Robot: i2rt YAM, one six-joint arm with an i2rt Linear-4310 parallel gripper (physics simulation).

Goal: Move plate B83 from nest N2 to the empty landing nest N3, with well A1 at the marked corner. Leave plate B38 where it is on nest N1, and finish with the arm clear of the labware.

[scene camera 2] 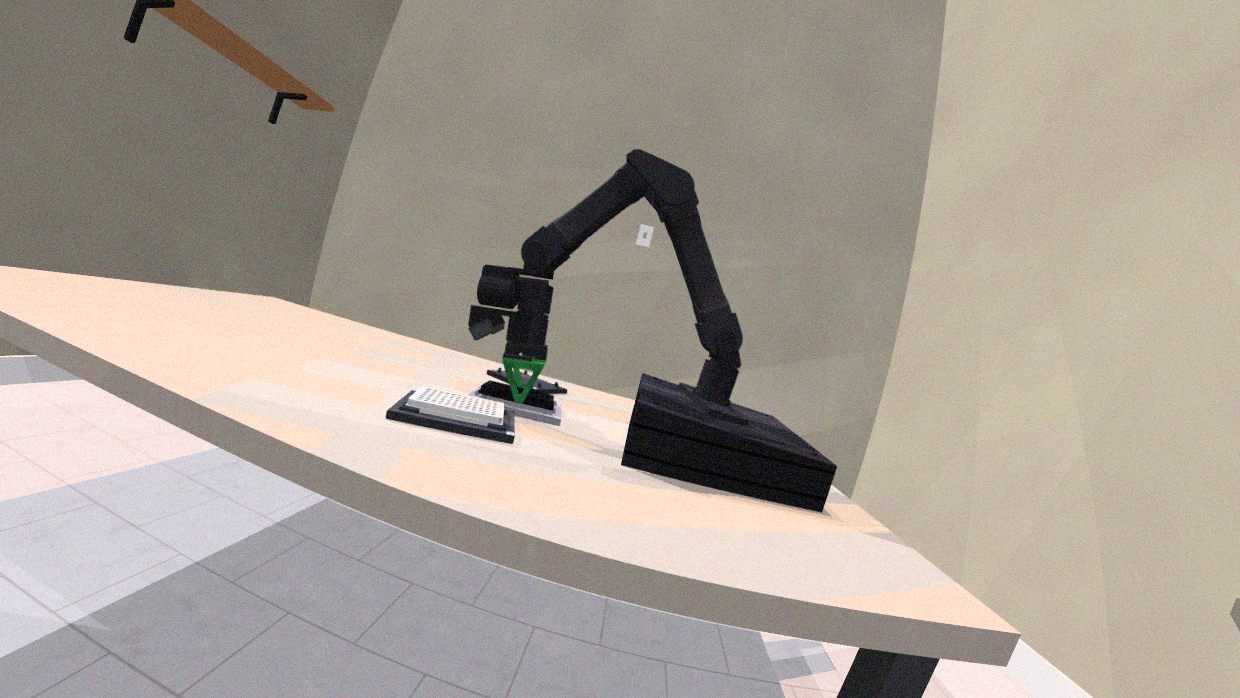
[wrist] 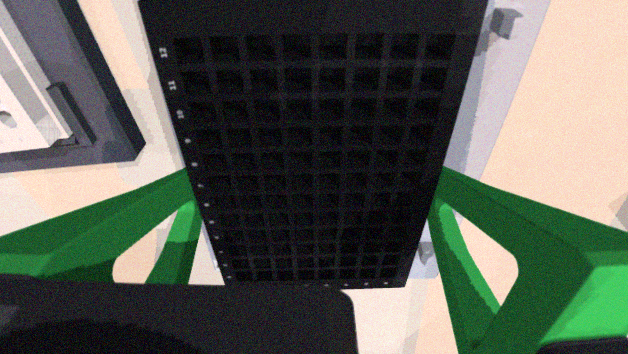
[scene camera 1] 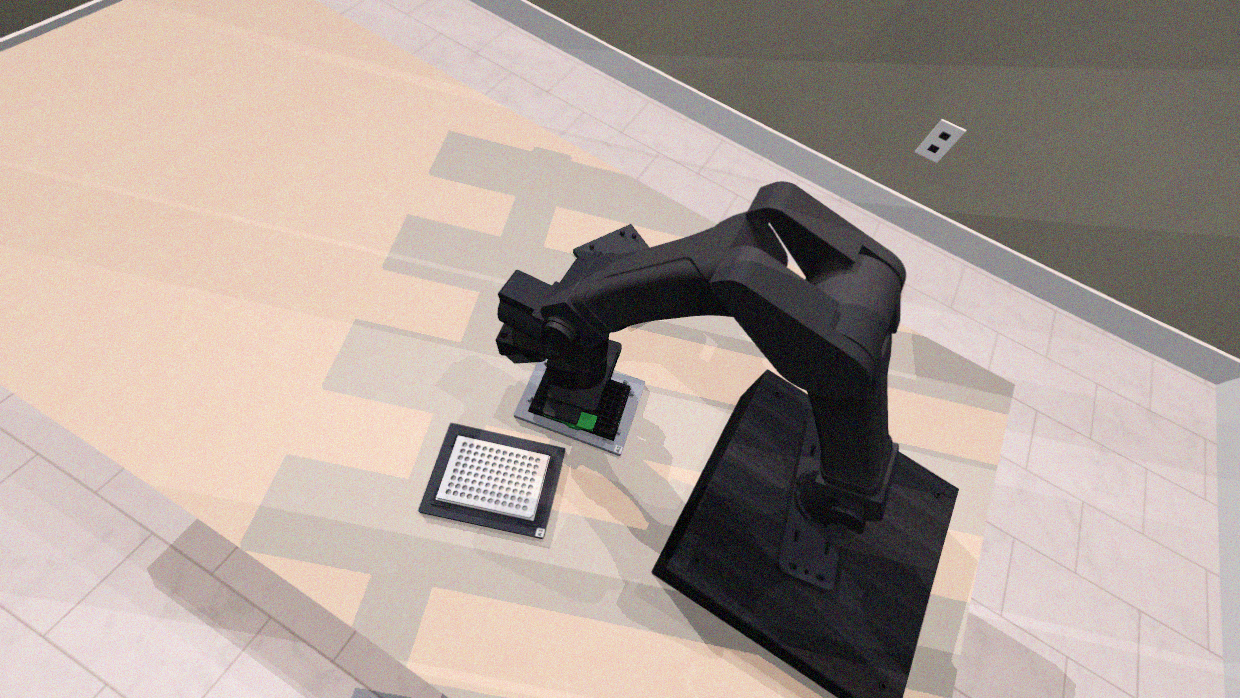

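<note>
My gripper [scene camera 1: 587,421] [scene camera 2: 522,381] [wrist: 314,177] has green fingers and is shut on the long sides of a black well plate [scene camera 1: 617,407] [scene camera 2: 541,395] [wrist: 307,154]. Column numbers run along the plate's left edge in the wrist view. The plate hangs over a light grey nest [scene camera 1: 530,409] [scene camera 2: 541,417] [wrist: 474,109]; I cannot tell whether it touches it. A white well plate [scene camera 1: 494,475] [scene camera 2: 454,402] [wrist: 17,127] sits in a dark nest [scene camera 1: 433,499] [scene camera 2: 433,418] [wrist: 109,119] just to the left of the grey one.
The arm's black base block [scene camera 1: 806,538] [scene camera 2: 728,442] stands to the right of both nests. The arm reaches over the grey nest from that side. The table's curved front edge [scene camera 2: 519,538] runs close below the dark nest.
</note>
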